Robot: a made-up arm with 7 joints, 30 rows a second.
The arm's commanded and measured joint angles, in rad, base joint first. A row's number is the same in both.
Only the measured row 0 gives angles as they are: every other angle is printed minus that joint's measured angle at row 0.
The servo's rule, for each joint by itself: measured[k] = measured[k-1] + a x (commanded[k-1-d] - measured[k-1]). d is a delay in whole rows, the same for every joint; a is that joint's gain. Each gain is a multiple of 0.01, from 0.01 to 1. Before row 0 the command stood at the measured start. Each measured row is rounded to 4 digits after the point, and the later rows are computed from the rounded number. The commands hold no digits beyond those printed.
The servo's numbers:
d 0
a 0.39 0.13 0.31 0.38 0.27 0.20 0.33
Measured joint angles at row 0:
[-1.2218 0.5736 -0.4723 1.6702 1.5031 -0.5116 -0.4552]
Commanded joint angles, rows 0 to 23:
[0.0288 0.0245 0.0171 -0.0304 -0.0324 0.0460 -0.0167]
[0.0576 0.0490 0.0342 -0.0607 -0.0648 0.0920 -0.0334]
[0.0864 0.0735 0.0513 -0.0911 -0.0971 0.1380 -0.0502]
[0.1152 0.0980 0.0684 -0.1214 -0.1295 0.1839 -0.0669]
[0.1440 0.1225 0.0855 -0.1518 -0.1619 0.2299 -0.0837]
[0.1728 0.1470 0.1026 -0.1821 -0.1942 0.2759 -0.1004]
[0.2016 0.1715 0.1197 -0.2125 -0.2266 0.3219 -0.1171]
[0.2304 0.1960 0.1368 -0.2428 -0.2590 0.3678 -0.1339]
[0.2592 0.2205 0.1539 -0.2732 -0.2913 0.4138 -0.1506]
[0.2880 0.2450 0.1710 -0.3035 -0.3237 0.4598 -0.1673]
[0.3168 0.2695 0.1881 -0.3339 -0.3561 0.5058 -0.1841]
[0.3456 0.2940 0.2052 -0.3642 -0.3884 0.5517 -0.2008]
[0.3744 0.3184 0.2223 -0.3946 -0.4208 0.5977 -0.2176]
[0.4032 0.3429 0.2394 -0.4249 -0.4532 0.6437 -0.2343]
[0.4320 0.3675 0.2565 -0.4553 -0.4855 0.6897 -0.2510]
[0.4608 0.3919 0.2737 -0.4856 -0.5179 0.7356 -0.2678]
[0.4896 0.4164 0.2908 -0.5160 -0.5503 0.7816 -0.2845]
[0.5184 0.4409 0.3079 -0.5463 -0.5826 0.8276 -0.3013]
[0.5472 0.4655 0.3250 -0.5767 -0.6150 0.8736 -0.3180]
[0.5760 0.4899 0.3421 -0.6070 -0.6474 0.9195 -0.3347]
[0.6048 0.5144 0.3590 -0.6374 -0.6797 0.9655 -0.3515]
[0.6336 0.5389 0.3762 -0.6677 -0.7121 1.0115 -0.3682]
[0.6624 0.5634 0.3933 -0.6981 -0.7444 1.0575 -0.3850]
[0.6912 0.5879 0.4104 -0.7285 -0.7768 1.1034 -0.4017]
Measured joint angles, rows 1 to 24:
[0.0112 0.0032 0.0053 -0.0116 -0.0087 0.0092 -0.0055]
[0.0293 0.0092 0.0143 -0.0303 -0.0238 0.0258 -0.0147]
[0.0516 0.0176 0.0258 -0.0534 -0.0436 0.0482 -0.0264]
[0.0764 0.0281 0.0390 -0.0792 -0.0668 0.0753 -0.0398]
[0.1028 0.0404 0.0534 -0.1068 -0.0925 0.1062 -0.0543]
[0.1301 0.0543 0.0687 -0.1354 -0.1200 0.1401 -0.0695]
[0.1580 0.0695 0.0845 -0.1647 -0.1488 0.1765 -0.0852]
[0.1862 0.0859 0.1007 -0.1944 -0.1786 0.2148 -0.1013]
[0.2147 0.1034 0.1172 -0.2243 -0.2090 0.2546 -0.1176]
[0.2433 0.1218 0.1339 -0.2544 -0.2400 0.2956 -0.1340]
[0.2720 0.1410 0.1507 -0.2846 -0.2713 0.3376 -0.1505]
[0.3007 0.1609 0.1676 -0.3148 -0.3029 0.3804 -0.1671]
[0.3294 0.1814 0.1846 -0.3451 -0.3347 0.4239 -0.1838]
[0.3582 0.2024 0.2016 -0.3754 -0.3667 0.4679 -0.2005]
[0.3870 0.2239 0.2186 -0.4058 -0.3988 0.5123 -0.2172]
[0.4158 0.2457 0.2357 -0.4361 -0.4310 0.5570 -0.2339]
[0.4446 0.2679 0.2528 -0.4665 -0.4632 0.6019 -0.2506]
[0.4734 0.2904 0.2699 -0.4968 -0.4954 0.6470 -0.2673]
[0.5022 0.3132 0.2870 -0.5272 -0.5277 0.6923 -0.2840]
[0.5310 0.3362 0.3041 -0.5575 -0.5600 0.7377 -0.3007]
[0.5598 0.3594 0.3211 -0.5879 -0.5923 0.7833 -0.3175]
[0.5886 0.3827 0.3382 -0.6182 -0.6246 0.8289 -0.3342]
[0.6174 0.4062 0.3553 -0.6486 -0.6569 0.8746 -0.3510]
[0.6462 0.4298 0.3724 -0.6790 -0.6893 0.9204 -0.3677]

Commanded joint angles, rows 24 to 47:
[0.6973 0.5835 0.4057 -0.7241 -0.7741 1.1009 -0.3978]
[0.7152 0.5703 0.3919 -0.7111 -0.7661 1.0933 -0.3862]
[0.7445 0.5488 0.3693 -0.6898 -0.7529 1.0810 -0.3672]
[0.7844 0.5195 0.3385 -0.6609 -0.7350 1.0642 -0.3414]
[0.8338 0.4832 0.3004 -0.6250 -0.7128 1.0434 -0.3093]
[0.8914 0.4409 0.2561 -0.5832 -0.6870 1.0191 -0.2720]
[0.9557 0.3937 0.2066 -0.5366 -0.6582 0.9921 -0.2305]
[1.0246 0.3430 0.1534 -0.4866 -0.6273 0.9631 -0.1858]
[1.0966 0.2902 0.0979 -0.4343 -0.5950 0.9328 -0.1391]
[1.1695 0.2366 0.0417 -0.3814 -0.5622 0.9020 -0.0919]
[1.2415 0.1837 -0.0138 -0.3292 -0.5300 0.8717 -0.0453]
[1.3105 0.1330 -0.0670 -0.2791 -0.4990 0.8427 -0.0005]
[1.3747 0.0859 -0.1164 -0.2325 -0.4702 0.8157 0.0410]
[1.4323 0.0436 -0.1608 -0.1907 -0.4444 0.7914 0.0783]
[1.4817 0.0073 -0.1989 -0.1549 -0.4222 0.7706 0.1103]
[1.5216 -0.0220 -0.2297 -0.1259 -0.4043 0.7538 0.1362]
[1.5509 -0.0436 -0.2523 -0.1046 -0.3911 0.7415 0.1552]
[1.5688 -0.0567 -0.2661 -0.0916 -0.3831 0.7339 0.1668]
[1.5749 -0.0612 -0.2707 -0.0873 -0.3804 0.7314 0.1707]
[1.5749 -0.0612 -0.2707 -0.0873 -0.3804 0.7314 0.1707]
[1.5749 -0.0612 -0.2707 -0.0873 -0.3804 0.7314 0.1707]
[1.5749 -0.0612 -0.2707 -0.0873 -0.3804 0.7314 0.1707]
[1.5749 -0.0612 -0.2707 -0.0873 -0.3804 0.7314 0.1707]
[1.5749 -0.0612 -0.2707 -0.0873 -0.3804 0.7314 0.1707]
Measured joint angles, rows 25 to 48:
[0.6661 0.4498 0.3827 -0.6961 -0.7122 0.9565 -0.3776]
[0.6852 0.4655 0.3856 -0.7018 -0.7268 0.9839 -0.3804]
[0.7083 0.4763 0.3805 -0.6972 -0.7338 1.0033 -0.3760]
[0.7380 0.4819 0.3675 -0.6834 -0.7341 1.0155 -0.3646]
[0.7754 0.4821 0.3467 -0.6612 -0.7283 1.0211 -0.3464]
[0.8206 0.4767 0.3186 -0.6316 -0.7171 1.0207 -0.3218]
[0.8733 0.4659 0.2839 -0.5955 -0.7012 1.0150 -0.2917]
[0.9323 0.4499 0.2434 -0.5541 -0.6812 1.0046 -0.2568]
[0.9964 0.4291 0.1983 -0.5086 -0.6579 0.9902 -0.2180]
[1.0639 0.4041 0.1498 -0.4603 -0.6321 0.9726 -0.1764]
[1.1332 0.3754 0.0991 -0.4105 -0.6045 0.9524 -0.1331]
[1.2023 0.3439 0.0476 -0.3606 -0.5760 0.9305 -0.0893]
[1.2695 0.3104 -0.0032 -0.3119 -0.5474 0.9075 -0.0463]
[1.3330 0.2757 -0.0521 -0.2658 -0.5196 0.8843 -0.0052]
[1.3910 0.2408 -0.0976 -0.2237 -0.4933 0.8616 0.0329]
[1.4419 0.2066 -0.1386 -0.1865 -0.4693 0.8400 0.0670]
[1.4844 0.1741 -0.1738 -0.1554 -0.4482 0.8203 0.0961]
[1.5173 0.1441 -0.2024 -0.1312 -0.4306 0.8030 0.1194]
[1.5398 0.1174 -0.2236 -0.1145 -0.4170 0.7887 0.1363]
[1.5535 0.0942 -0.2382 -0.1042 -0.4071 0.7772 0.1477]
[1.5618 0.0740 -0.2483 -0.0978 -0.3999 0.7680 0.1553]
[1.5669 0.0564 -0.2552 -0.0938 -0.3946 0.7607 0.1604]
[1.5700 0.0411 -0.2600 -0.0913 -0.3908 0.7548 0.1638]
[1.5719 0.0278 -0.2633 -0.0898 -0.3880 0.7501 0.1661]

